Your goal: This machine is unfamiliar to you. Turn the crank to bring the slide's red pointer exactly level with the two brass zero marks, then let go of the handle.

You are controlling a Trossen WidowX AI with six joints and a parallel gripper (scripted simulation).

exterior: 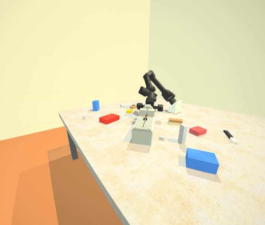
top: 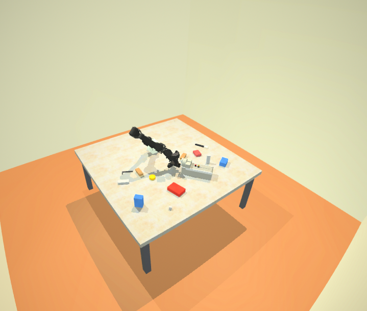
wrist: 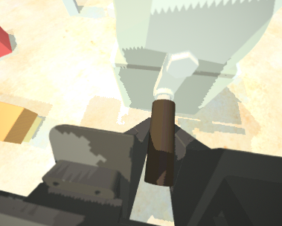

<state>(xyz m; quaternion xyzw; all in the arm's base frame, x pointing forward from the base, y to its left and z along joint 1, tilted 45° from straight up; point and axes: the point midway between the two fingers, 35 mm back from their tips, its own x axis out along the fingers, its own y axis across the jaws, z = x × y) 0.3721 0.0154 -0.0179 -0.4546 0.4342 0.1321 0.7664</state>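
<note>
Right now the red pointer is 11 cm ahead of my gripper tip, 8 cm to the left of it and 5 cm above it. Round my gripper tip: brown crank handle: 3 cm above, 2 cm behind, 1 cm to the right; then crank: 4 cm above; then yellow disc: 26 cm to the right, 3 cm behind, 2 cm below.
</note>
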